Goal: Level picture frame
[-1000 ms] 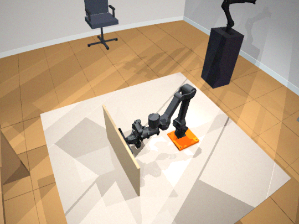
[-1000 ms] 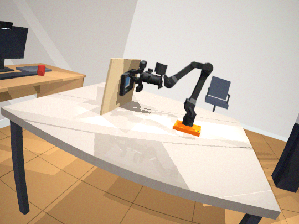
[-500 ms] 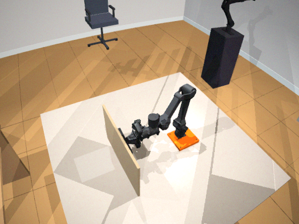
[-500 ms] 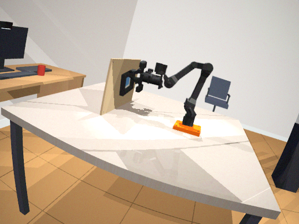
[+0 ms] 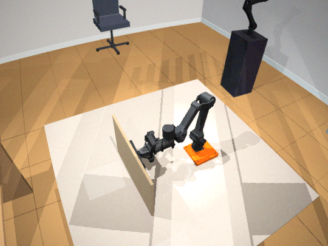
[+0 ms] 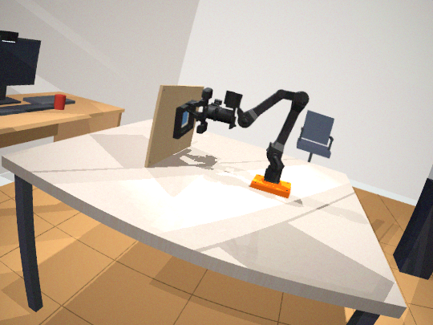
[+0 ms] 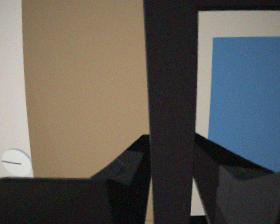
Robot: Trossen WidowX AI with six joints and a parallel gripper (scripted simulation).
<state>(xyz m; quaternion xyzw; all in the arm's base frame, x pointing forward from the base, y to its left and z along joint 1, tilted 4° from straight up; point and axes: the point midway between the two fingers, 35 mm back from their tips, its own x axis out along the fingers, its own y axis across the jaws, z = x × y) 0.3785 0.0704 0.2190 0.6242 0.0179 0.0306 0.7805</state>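
The picture frame is 1 cm to the right of my gripper tip and 5 cm below it. The rest, counted from my gripper tip: wall board (1 cm ahead, 7 cm below).
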